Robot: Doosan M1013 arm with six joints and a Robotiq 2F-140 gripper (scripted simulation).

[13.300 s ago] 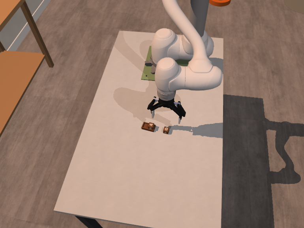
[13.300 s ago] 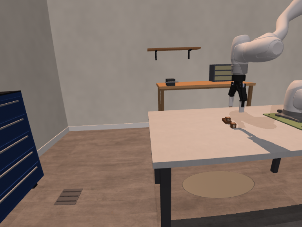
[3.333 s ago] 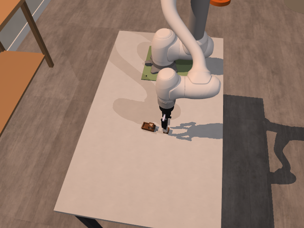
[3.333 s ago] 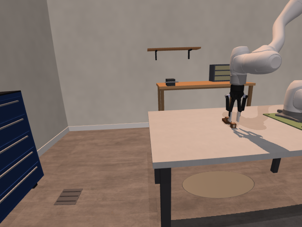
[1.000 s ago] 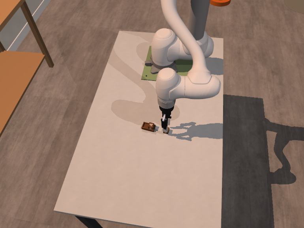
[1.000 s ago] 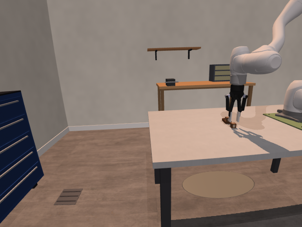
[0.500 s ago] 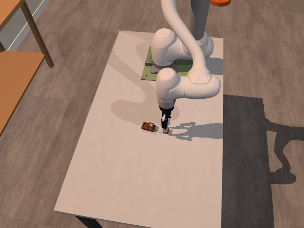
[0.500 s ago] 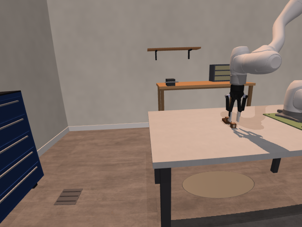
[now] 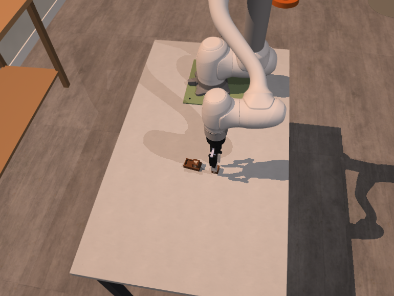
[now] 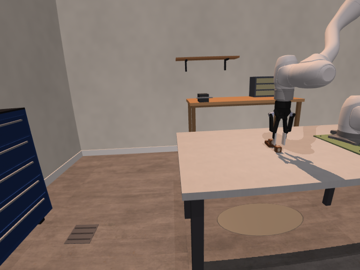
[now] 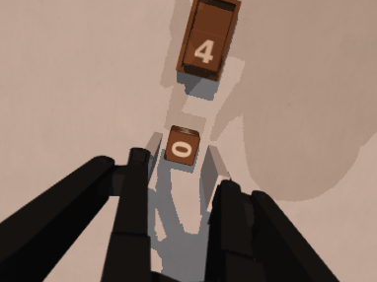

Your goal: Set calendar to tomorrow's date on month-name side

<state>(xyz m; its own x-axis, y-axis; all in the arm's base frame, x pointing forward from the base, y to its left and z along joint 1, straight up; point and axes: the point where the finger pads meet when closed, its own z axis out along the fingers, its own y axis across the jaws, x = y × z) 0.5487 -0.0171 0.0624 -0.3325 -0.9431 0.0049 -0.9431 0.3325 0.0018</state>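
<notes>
Now: the brown digit cube 60 mm below my hand. The rest, counted from my hand: tray 30 mm behind, 100 mm to the right, 60 mm below.
</notes>
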